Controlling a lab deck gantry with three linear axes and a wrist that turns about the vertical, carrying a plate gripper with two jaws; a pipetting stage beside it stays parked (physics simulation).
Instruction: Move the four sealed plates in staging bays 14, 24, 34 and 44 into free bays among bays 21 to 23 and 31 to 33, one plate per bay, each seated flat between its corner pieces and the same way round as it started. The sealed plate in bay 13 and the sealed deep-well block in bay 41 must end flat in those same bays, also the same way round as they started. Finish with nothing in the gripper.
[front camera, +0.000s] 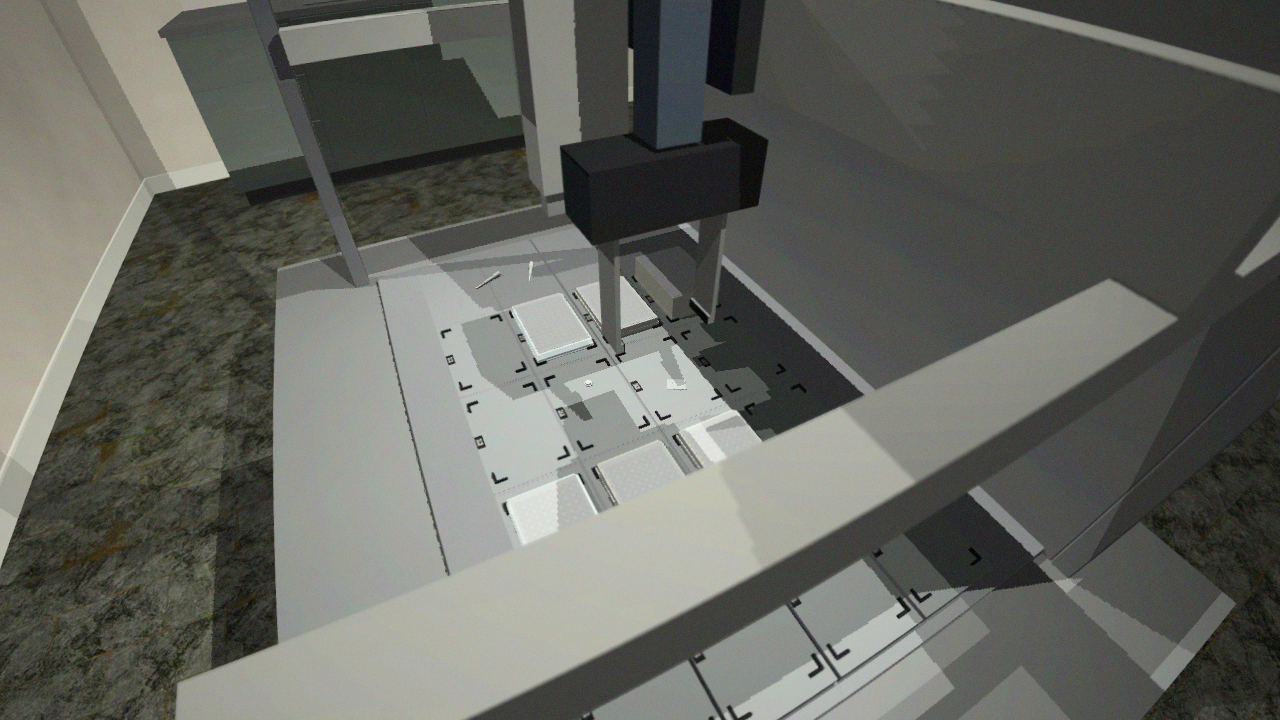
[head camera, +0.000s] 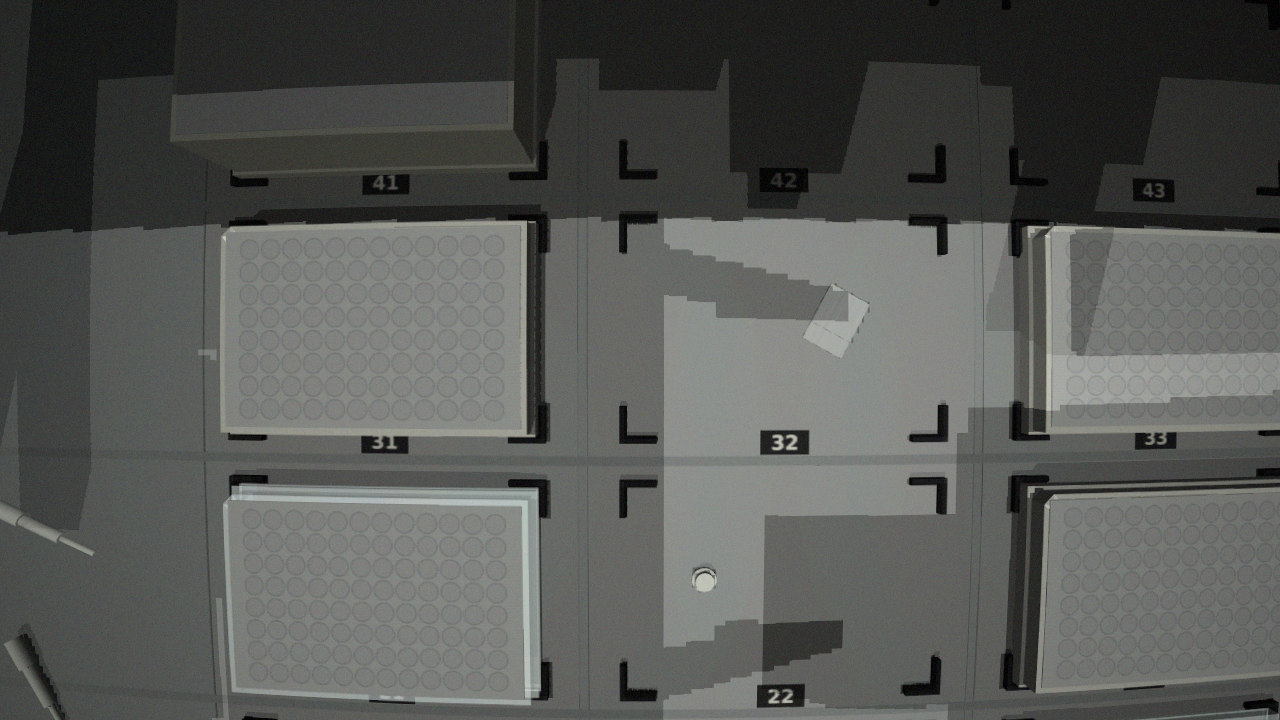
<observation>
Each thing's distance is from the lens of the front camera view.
gripper (front camera: 658, 327): 56 cm
sealed deep-well block (front camera: 668, 276): 84 cm
</observation>
